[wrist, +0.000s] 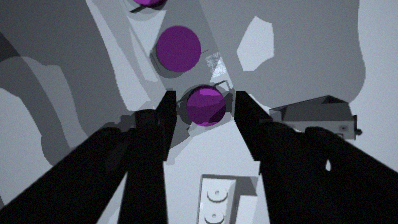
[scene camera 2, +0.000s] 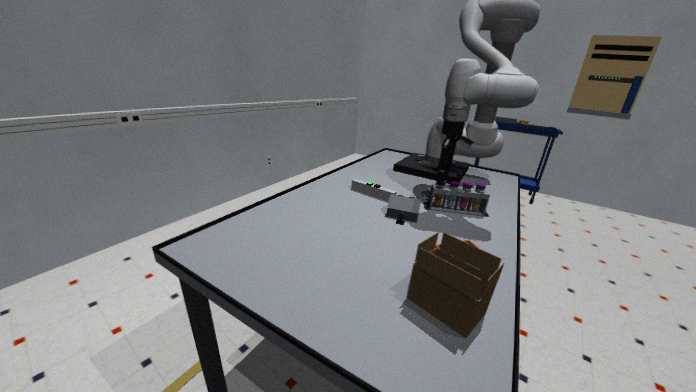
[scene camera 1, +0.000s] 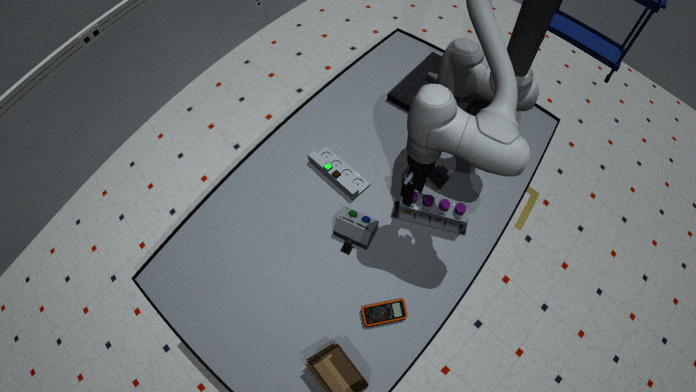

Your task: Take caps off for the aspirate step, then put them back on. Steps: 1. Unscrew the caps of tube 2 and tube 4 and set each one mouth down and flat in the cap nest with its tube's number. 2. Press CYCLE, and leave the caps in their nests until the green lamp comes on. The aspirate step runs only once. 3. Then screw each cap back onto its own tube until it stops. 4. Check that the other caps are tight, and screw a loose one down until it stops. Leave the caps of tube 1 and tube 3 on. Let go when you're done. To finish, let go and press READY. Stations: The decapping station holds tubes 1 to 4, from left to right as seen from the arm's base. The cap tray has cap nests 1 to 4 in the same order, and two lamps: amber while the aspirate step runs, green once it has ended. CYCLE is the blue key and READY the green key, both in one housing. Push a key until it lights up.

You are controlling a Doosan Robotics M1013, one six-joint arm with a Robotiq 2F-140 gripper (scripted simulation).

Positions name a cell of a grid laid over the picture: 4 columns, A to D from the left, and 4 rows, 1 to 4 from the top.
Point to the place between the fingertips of my gripper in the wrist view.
At C2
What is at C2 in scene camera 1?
My gripper.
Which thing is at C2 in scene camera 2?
My gripper.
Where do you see a purple cap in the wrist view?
B1
